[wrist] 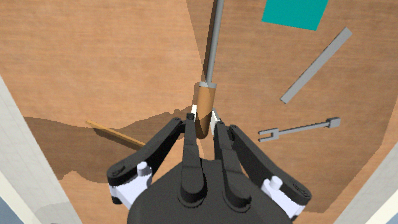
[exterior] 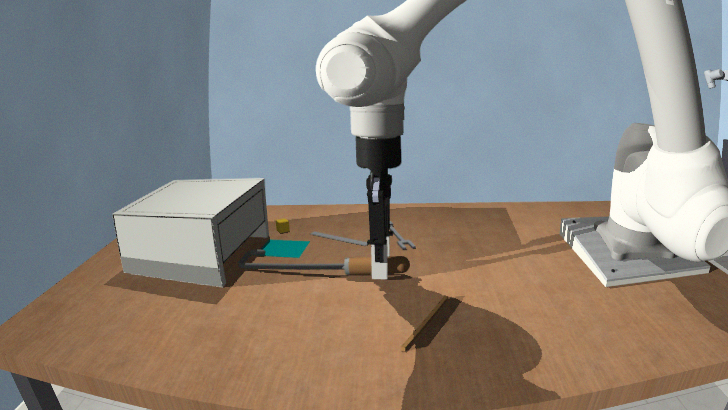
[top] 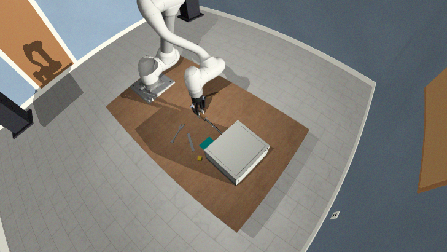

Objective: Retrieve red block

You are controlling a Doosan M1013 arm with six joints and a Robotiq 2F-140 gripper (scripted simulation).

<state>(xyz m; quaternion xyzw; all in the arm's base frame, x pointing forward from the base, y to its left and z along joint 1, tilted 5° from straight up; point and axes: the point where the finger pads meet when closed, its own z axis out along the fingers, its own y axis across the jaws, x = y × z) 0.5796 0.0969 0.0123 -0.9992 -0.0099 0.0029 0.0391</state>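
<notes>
The teal square lies 22 cm ahead of my hand, 12 cm to the right of it and 4 cm below it. From my hand the other things lie so: grey wrench 22 cm to the right, 3 cm below, 1 cm behind; thin wooden stick 17 cm to the left, 9 cm behind, 3 cm below; rod tool 12 cm ahead, 4 cm to the right, 2 cm below.
</notes>
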